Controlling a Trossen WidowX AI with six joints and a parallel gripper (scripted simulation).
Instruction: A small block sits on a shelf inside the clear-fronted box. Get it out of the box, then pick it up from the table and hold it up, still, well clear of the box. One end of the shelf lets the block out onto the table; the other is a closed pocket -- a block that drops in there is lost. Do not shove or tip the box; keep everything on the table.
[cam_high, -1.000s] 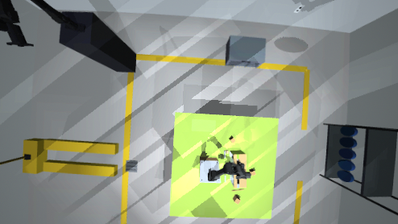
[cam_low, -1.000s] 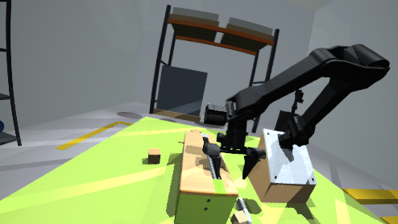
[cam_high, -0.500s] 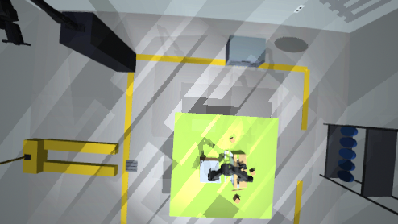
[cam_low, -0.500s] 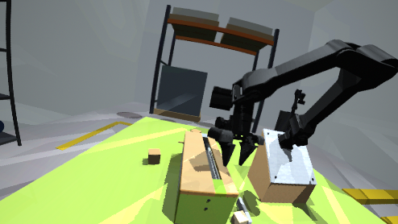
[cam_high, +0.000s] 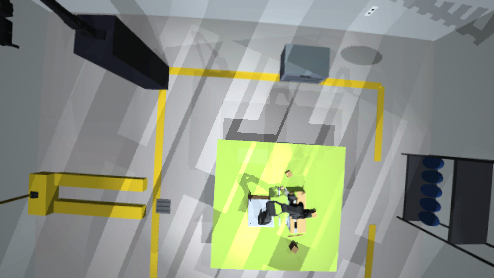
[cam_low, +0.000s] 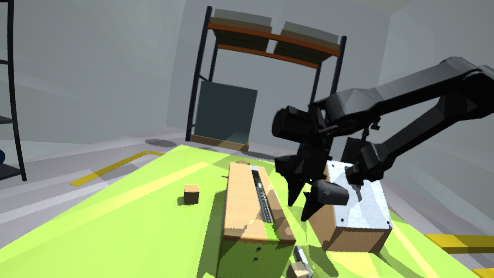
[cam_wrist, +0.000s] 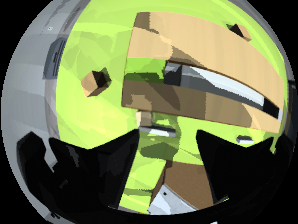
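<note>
My gripper tip is now 13 cm above the small tan block, 5 cm to the right of it and 3 cm past it. From my gripper tip the other things lie so: tan box (13 cm to the right, 9 cm below, 6 cm ahead).
</note>
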